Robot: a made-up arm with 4 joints. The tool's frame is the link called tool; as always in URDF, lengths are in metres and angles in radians. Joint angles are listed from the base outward. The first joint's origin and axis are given. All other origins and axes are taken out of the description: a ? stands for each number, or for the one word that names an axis. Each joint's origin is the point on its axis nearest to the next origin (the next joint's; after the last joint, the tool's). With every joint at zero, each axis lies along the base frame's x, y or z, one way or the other. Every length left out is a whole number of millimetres.
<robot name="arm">
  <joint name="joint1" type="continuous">
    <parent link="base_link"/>
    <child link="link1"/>
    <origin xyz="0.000 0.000 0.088"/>
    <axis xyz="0 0 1"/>
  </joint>
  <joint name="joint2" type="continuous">
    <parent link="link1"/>
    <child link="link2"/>
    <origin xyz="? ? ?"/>
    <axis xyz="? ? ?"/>
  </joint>
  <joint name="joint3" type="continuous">
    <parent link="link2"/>
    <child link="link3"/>
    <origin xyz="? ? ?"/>
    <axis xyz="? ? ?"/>
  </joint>
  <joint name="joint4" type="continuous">
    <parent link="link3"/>
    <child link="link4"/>
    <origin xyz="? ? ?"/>
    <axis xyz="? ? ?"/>
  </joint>
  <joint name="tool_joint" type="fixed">
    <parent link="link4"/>
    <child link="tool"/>
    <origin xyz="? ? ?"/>
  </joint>
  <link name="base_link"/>
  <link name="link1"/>
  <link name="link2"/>
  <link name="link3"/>
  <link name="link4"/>
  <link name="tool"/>
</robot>
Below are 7 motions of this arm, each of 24 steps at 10 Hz.
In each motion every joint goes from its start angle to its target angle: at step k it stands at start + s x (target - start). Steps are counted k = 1, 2, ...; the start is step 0. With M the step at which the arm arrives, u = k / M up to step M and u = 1 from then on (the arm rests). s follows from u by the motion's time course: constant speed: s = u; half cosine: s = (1 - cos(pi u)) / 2; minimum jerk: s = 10 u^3 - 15 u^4 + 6 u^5.
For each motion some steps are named. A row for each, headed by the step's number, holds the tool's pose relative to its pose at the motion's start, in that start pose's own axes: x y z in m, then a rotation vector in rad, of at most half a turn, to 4 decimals.
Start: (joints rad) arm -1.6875 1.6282 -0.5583 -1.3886
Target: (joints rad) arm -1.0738 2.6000 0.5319 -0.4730
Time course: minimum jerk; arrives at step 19
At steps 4, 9, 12, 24:
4: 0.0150 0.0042 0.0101 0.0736 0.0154 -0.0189
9: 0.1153 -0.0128 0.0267 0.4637 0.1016 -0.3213
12: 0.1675 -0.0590 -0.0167 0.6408 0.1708 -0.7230
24: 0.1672 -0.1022 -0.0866 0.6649 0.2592 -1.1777

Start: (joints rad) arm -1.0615 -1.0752 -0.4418 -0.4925
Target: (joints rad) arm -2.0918 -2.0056 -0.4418 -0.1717
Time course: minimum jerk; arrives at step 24
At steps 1, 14, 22, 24:
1: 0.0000 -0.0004 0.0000 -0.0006 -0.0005 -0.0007
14: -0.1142 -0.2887 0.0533 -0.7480 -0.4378 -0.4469
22: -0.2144 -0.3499 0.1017 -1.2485 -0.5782 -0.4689
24: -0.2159 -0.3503 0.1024 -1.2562 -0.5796 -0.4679

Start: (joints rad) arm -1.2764 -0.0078 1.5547 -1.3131
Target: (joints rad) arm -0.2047 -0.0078 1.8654 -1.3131
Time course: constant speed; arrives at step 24
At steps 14, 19, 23, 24:
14: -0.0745 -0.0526 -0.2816 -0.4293 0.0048 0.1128
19: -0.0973 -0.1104 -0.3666 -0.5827 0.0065 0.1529
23: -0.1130 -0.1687 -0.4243 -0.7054 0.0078 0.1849
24: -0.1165 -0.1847 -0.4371 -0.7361 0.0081 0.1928

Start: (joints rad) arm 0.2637 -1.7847 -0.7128 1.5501
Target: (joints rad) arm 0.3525 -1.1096 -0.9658 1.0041
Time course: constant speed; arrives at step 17
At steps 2, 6, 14, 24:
2: -0.0083 0.0019 -0.0104 0.0311 0.1167 -0.0590
6: -0.0263 0.0093 -0.0278 0.1075 0.3437 -0.1759
14: -0.0611 0.0386 -0.0469 0.3189 0.7670 -0.4007
24: -0.0709 0.0538 -0.0486 0.4189 0.9128 -0.4801

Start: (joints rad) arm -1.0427 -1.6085 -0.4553 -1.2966
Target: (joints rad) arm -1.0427 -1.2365 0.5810 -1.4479
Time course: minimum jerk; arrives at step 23
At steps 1, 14, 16, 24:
1: 0.0000 -0.0001 0.0000 0.0008 0.0004 -0.0001
14: 0.0386 -0.0675 0.0022 0.7086 0.3649 -0.1340
16: 0.0454 -0.0818 -0.0057 0.8403 0.4367 -0.1722
24: 0.0527 -0.0996 -0.0192 1.0048 0.5260 -0.2272

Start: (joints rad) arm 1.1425 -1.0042 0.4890 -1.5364
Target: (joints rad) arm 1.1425 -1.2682 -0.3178 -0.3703
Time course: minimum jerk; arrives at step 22
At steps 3, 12, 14, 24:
3: 0.0000 0.0015 0.0012 -0.0164 -0.0286 0.0033
12: -0.0317 0.0612 0.0240 -0.4357 -0.8197 0.2148
14: -0.0508 0.0814 0.0198 -0.5405 -1.0352 0.3169
24: -0.0867 0.1107 -0.0021 -0.6953 -1.3679 0.5245

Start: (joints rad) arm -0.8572 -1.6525 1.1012 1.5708
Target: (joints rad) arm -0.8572 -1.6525 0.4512 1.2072
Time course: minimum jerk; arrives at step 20
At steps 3, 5, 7, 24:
3: -0.0004 0.0026 0.0011 0.0173 0.0097 0.0001
5: -0.0017 0.0102 0.0045 0.0673 0.0376 0.0013
7: -0.0042 0.0230 0.0114 0.1528 0.0853 0.0065
24: -0.0228 0.0882 0.0764 0.6427 0.3507 0.1181

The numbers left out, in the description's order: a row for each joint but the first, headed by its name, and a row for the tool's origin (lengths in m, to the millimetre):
joint2: xyz 0.338 0.016 0.000, axis 0 1 0
joint3: xyz 0.056 0.000 -0.018, axis 0 0 -1
joint4: xyz 0.107 0.123 0.000, axis 0 -1 0
tool: xyz 0.110 0.000 -0.044

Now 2 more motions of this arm.
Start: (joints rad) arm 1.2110 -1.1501 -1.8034 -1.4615
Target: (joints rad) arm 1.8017 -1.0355 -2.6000 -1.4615
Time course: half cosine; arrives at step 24
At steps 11, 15, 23, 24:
11: -0.0131 0.0069 0.0610 -0.4577 -0.2344 0.0036
15: -0.0217 0.0037 0.0935 -0.7335 -0.3653 -0.0323
23: -0.0329 -0.0073 0.1338 -1.0626 -0.5097 -0.1126
24: -0.0331 -0.0075 0.1344 -1.0672 -0.5116 -0.1140

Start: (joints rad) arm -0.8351 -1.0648 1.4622 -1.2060
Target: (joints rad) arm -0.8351 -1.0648 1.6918 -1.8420
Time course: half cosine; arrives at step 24
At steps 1, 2, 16, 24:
1: -0.0001 -0.0001 -0.0002 0.0009 0.0027 -0.0003
2: -0.0003 -0.0004 -0.0007 0.0037 0.0108 -0.0014
16: -0.0252 -0.0106 -0.0266 0.1725 0.4758 -0.0219
24: -0.0380 -0.0112 -0.0314 0.2332 0.6332 -0.0109

